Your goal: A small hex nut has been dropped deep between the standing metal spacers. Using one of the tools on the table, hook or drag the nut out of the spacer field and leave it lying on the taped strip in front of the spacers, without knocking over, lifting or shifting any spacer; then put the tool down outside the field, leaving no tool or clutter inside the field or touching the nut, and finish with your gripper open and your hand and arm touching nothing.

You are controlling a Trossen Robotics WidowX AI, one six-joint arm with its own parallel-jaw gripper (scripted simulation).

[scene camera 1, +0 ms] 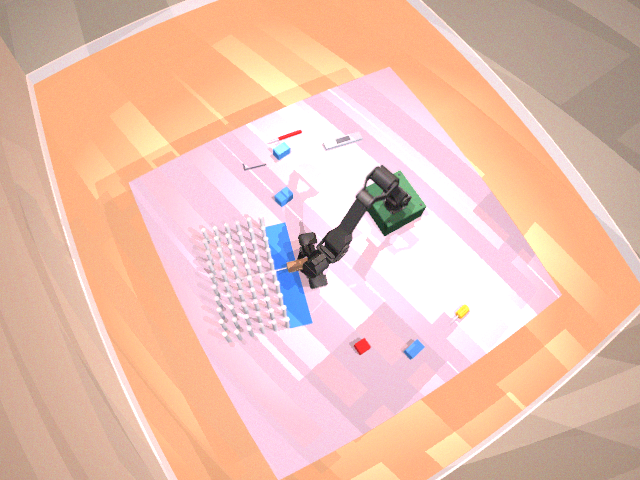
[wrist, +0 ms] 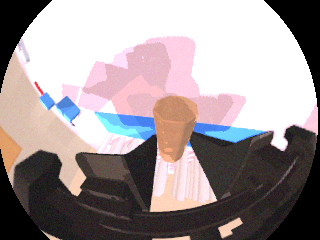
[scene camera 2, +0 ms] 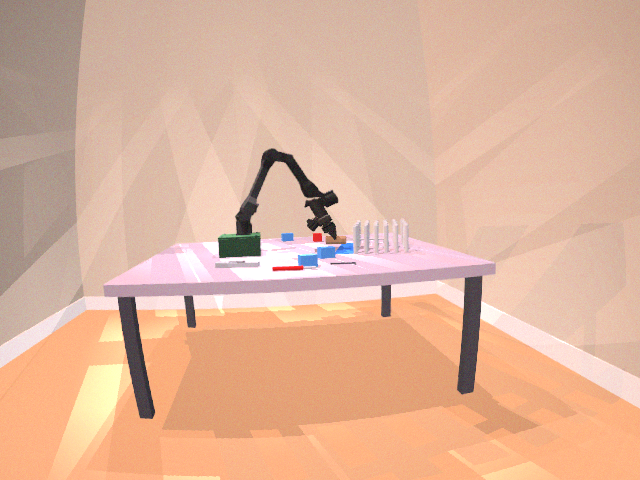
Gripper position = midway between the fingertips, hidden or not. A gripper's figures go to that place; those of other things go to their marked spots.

Scene:
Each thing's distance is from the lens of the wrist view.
my gripper [wrist: 172,136]: 10 cm
blue taped strip [wrist: 140,127]: 17 cm

